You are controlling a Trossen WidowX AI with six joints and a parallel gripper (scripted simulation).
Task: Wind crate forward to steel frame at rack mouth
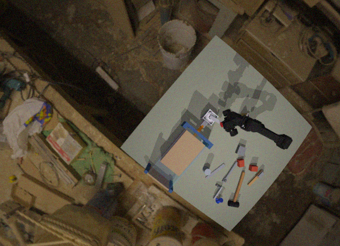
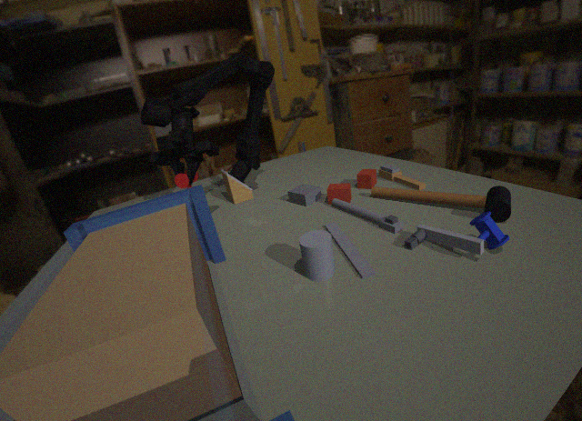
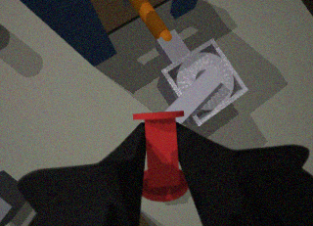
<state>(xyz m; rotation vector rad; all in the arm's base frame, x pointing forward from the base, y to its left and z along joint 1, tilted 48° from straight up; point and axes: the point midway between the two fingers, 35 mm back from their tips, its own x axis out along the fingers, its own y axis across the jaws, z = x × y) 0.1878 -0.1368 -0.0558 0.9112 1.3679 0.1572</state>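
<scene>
My gripper tip is now 3 cm to the left of the red-knobbed handle and 3 cm above it. From my gripper tip the other things lie so: grey winch (10 cm to the right, 10 cm below); then blue steel frame (18 cm ahead, 7 cm to the right, 3 cm below); then red knob (1 cm to the left, 1 cm behind).
</scene>
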